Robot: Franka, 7 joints.
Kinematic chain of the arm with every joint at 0, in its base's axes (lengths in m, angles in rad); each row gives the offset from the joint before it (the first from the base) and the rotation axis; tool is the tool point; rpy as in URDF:
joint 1: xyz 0 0 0.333 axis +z
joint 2: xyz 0 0 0 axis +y
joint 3: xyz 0 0 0.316 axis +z
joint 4: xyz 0.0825 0 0 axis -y
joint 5: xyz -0.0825 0 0.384 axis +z
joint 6: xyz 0 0 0 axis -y
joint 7: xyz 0.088 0 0 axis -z
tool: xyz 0 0 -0.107 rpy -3.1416 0 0
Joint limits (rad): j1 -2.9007..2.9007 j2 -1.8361..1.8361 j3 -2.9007..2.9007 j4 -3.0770..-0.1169 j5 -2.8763..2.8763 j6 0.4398..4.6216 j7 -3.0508..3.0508
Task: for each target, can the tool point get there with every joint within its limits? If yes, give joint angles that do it. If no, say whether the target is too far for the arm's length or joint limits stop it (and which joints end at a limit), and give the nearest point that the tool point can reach.
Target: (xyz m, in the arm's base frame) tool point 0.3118 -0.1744 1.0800
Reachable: yes | joints -1.5320 0.1271 1.4835 -0.5625 -1.0421 1.8958 -0.6012
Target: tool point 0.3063 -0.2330 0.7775
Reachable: yes | joints 1.4099 0.8450 -2.3460 -2.0987 1.3119 3.1460 -0.4839
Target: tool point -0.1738 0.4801 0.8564
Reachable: yes | joints -0.0651 0.0643 1.8708 -1.2108 -2.1230 3.3088 -0.9817
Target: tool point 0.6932 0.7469 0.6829
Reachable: no: too far | nearest point 0.5520 0.5947 0.6116 | short by 0.220 m
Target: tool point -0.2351 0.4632 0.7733
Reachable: yes | joints 2.2989 0.3710 -0.0059 -0.8229 1.8253 4.2411 0.5601
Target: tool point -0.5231 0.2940 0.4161
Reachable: yes | joints -1.4734 -0.6836 -2.0638 -1.5824 0.3791 1.3996 -0.9696
